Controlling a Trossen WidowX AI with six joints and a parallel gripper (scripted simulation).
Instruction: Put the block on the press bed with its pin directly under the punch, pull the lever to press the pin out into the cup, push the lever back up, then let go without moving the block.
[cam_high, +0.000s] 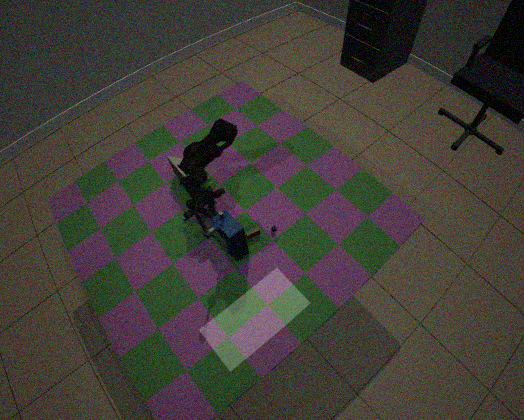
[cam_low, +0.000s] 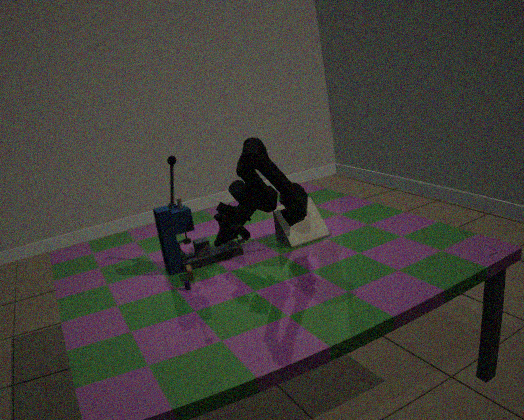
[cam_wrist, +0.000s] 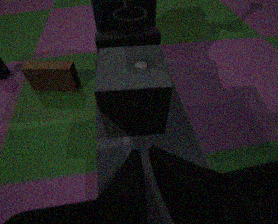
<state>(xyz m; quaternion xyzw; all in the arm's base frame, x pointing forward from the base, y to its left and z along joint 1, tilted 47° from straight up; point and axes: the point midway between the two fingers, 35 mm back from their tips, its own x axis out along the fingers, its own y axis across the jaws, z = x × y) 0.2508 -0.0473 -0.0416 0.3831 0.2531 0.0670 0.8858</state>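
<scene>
Right now the thin lever is 22 cm above my gripper tip, 8 cm to the right of it and 8 cm ahead of it. Also, from my gripper tip: small purple piece 18 cm ahead, 15 cm to the left, 4 cm below; small tan piece 14 cm ahead, 7 cm to the left, 3 cm below.
</scene>
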